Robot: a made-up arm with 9 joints. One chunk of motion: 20 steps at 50 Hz.
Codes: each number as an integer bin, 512 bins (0 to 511) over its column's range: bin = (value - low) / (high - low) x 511, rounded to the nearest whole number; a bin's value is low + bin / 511 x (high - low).
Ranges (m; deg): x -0.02..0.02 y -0.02..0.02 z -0.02..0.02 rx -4..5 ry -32..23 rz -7..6
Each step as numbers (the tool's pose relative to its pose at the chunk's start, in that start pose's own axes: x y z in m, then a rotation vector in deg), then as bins.
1 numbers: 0.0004 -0.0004 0.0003 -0.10 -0.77 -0.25
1 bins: 261 250 259 221 290 265
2 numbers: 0.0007 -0.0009 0.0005 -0.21 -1.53 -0.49
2 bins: 264 244 262 215 283 256
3 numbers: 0.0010 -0.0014 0.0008 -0.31 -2.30 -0.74
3 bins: 268 238 266 210 276 246
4 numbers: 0.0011 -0.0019 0.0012 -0.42 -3.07 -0.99
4 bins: 270 231 271 203 269 236
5 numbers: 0.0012 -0.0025 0.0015 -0.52 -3.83 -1.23
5 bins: 271 224 275 198 262 227
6 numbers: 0.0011 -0.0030 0.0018 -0.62 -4.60 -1.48
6 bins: 270 217 278 192 255 217
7 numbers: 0.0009 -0.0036 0.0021 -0.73 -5.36 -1.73
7 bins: 267 210 282 186 248 207
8 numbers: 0.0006 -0.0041 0.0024 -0.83 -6.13 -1.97
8 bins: 263 203 286 180 240 198
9 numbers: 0.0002 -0.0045 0.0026 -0.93 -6.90 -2.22
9 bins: 258 198 289 174 233 188
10 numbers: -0.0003 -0.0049 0.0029 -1.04 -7.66 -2.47
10 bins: 252 193 293 168 226 178
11 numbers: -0.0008 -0.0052 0.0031 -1.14 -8.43 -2.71
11 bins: 245 189 295 162 219 169
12 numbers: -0.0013 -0.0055 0.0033 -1.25 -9.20 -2.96
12 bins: 239 185 298 156 212 159
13 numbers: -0.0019 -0.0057 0.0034 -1.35 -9.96 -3.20
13 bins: 231 183 299 150 205 149
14 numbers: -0.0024 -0.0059 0.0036 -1.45 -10.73 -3.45
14 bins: 225 180 301 145 198 140
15 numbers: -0.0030 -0.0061 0.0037 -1.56 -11.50 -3.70
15 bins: 217 178 303 139 190 130
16 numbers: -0.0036 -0.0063 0.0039 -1.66 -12.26 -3.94
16 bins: 210 175 305 133 183 120
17 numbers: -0.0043 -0.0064 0.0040 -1.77 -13.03 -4.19
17 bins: 201 174 307 127 176 110
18 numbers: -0.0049 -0.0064 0.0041 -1.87 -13.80 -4.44
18 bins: 193 174 308 121 169 101
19 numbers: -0.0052 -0.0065 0.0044 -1.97 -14.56 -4.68
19 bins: 189 172 312 115 162 91
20 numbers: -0.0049 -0.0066 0.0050 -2.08 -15.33 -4.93
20 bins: 193 171 319 109 155 81
